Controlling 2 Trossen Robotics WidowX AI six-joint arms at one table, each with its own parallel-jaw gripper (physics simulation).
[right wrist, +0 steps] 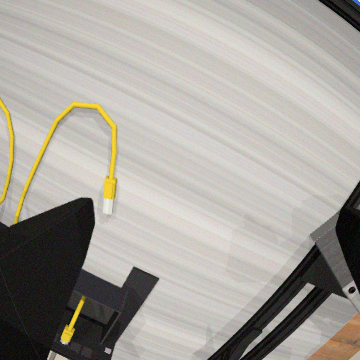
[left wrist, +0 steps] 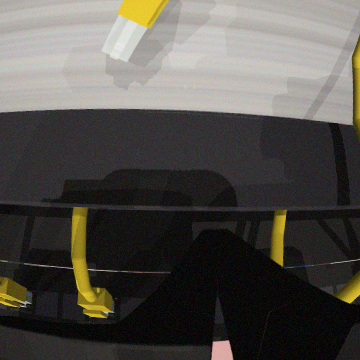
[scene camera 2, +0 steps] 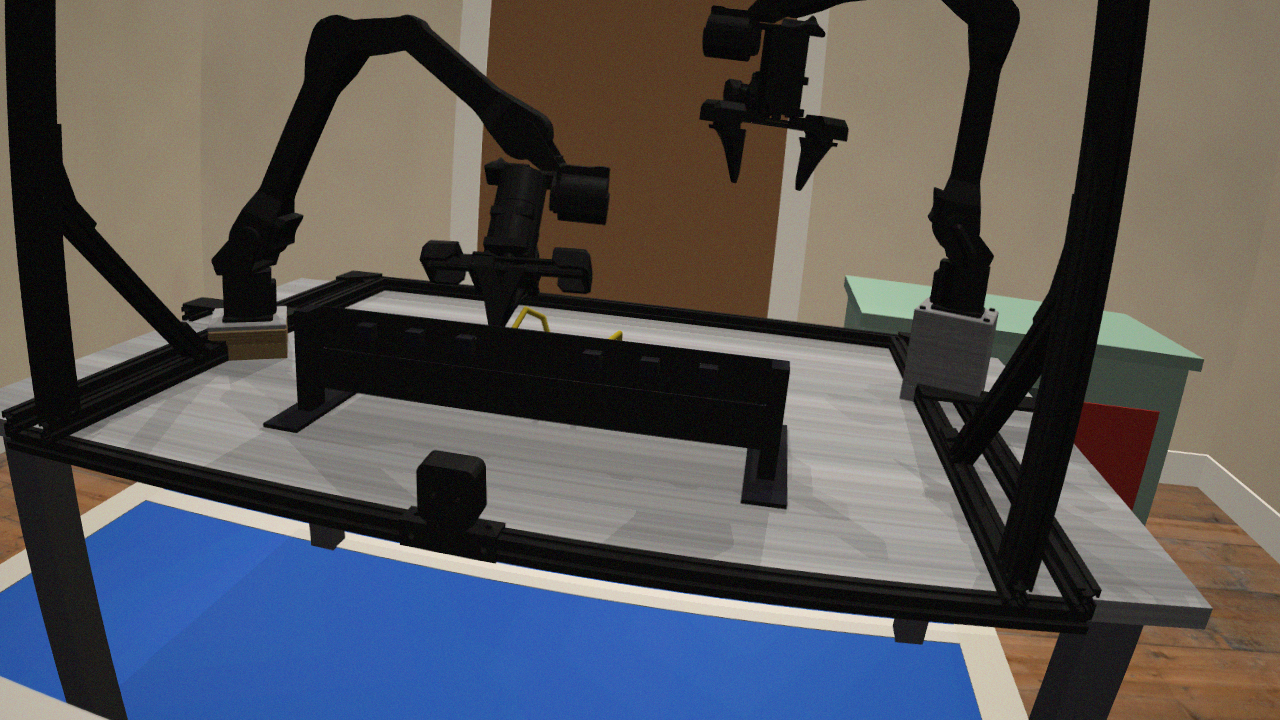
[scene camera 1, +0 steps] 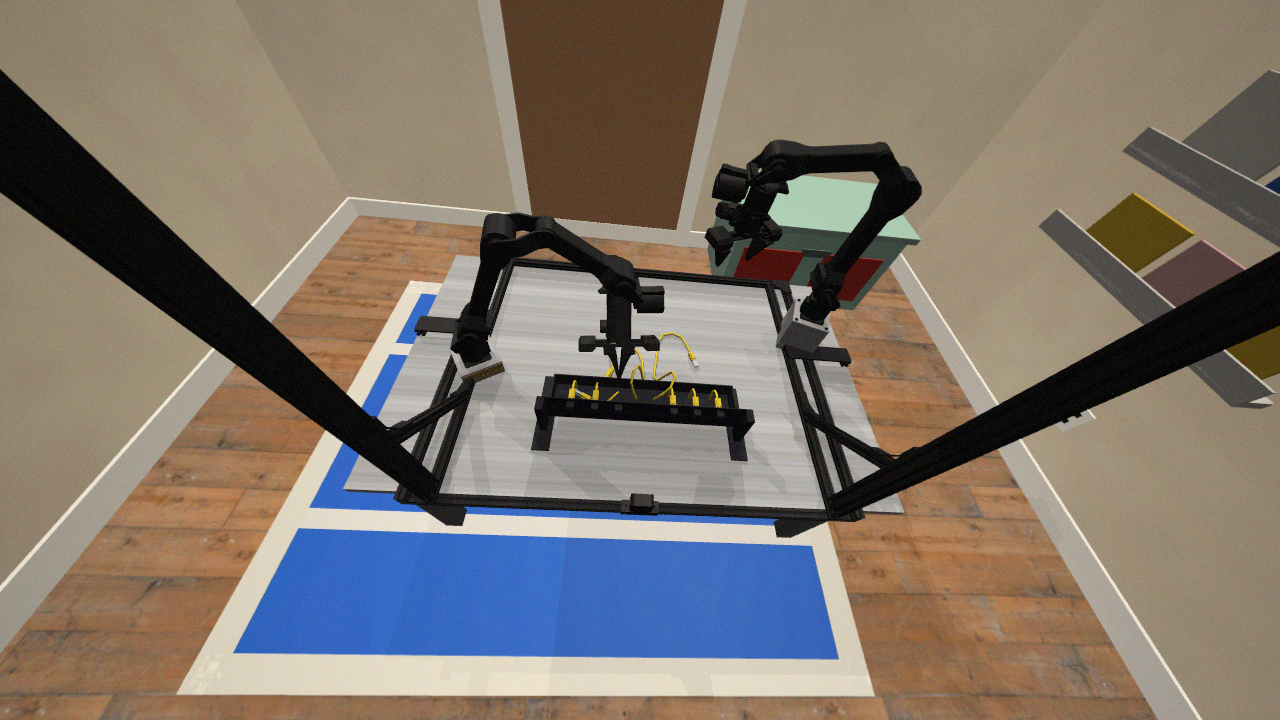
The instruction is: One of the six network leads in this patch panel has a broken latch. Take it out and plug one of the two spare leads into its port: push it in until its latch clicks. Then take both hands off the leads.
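Frame: origin at the left arm's base, x ahead, y left, z up, level; centimetres.
Seen in the pictures: left gripper, fingertip midpoint: (left wrist: 213, 240) (scene camera 1: 618, 378); right gripper, fingertip midpoint: (right wrist: 222, 216) (scene camera 2: 766, 186) (scene camera 1: 731, 262); left arm's base, link origin: (scene camera 2: 248, 315) (scene camera 1: 475, 354); right arm's base, link origin: (scene camera 2: 958, 309) (scene camera 1: 812, 314).
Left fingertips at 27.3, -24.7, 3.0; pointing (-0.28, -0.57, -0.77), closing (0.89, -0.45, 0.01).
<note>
Offsets run from my left fingertips to a thing's top centre, as dx, dy, dz. "*": to the spot under its first point.
The black patch panel @[+2.1, -8.8, +3.5] (scene camera 1: 737, 422) (scene camera 2: 566, 389) (left wrist: 178, 150) (right wrist: 139, 282) stands across the middle of the table, with several yellow leads @[+13.5, -12.3, +1.6] (scene camera 1: 695, 396) @[* -6.8, -1.4, +1.6] (left wrist: 93, 303) plugged into it. My left gripper (scene camera 1: 622, 369) (scene camera 2: 502, 317) (left wrist: 213, 240) is shut and empty, pointing down just behind the panel's left-middle ports. A loose yellow lead's white-tipped plug @[+0.0, +5.5, -5.5] (left wrist: 125, 36) lies on the table beyond it. Another loose lead's plug @[+24.2, -0.7, -6.1] (scene camera 1: 693, 357) (right wrist: 108, 194) lies on the table behind the panel's right half. My right gripper (scene camera 1: 737, 250) (scene camera 2: 773, 167) is open and empty, high above the table's far right.
A black frame (scene camera 1: 637, 503) (scene camera 2: 602, 565) runs round the table, with a block (scene camera 2: 452, 486) at its front edge. Yellow cable loops @[* +23.1, +10.2, -7.0] (scene camera 1: 669, 336) (right wrist: 86, 106) rise behind the panel. A teal cabinet (scene camera 1: 845, 215) (scene camera 2: 887, 300) stands at the back right.
</note>
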